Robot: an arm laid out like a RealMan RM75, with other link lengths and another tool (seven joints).
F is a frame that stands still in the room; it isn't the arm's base.
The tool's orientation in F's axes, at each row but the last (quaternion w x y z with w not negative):
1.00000, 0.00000, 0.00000, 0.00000
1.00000, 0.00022, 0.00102, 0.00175
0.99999, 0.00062, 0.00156, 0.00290
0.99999, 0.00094, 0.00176, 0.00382
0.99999, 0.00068, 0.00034, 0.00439
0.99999, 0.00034, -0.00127, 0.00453
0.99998, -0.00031, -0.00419, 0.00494
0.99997, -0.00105, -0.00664, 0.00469
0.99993, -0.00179, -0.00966, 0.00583
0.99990, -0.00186, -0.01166, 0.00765
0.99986, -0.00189, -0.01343, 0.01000
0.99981, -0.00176, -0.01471, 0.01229
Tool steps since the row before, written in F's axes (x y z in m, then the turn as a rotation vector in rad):
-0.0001, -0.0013, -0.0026, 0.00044, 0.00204, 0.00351
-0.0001, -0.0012, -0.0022, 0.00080, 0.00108, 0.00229
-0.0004, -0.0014, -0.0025, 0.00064, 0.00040, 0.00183
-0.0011, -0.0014, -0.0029, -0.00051, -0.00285, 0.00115
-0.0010, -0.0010, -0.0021, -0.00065, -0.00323, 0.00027
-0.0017, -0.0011, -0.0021, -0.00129, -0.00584, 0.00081
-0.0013, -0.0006, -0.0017, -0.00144, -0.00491, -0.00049
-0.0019, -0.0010, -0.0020, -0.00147, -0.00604, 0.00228
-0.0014, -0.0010, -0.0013, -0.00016, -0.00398, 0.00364
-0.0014, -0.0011, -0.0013, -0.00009, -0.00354, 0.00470
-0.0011, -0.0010, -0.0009, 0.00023, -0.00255, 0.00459
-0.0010, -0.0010, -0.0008, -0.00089, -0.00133, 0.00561
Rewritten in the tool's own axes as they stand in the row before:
-0.0001, -0.0013, -0.0026, 0.00044, 0.00204, 0.00351
-0.0001, -0.0012, -0.0022, 0.00080, 0.00108, 0.00229
-0.0004, -0.0014, -0.0025, 0.00064, 0.00040, 0.00183
-0.0011, -0.0014, -0.0029, -0.00054, -0.00284, 0.00115
-0.0010, -0.0010, -0.0021, -0.00068, -0.00322, 0.00027
-0.0017, -0.0011, -0.0021, -0.00134, -0.00583, 0.00082
-0.0013, -0.0006, -0.0017, -0.00149, -0.00490, -0.00048
-0.0019, -0.0010, -0.0020, -0.00150, -0.00603, 0.00229
-0.0014, -0.0010, -0.0013, -0.00014, -0.00399, 0.00363
-0.0014, -0.0011, -0.0013, -0.00003, -0.00356, 0.00469
-0.0011, -0.0010, -0.0009, 0.00030, -0.00257, 0.00457
-0.0010, -0.0010, -0.0008, -0.00076, -0.00133, 0.00563

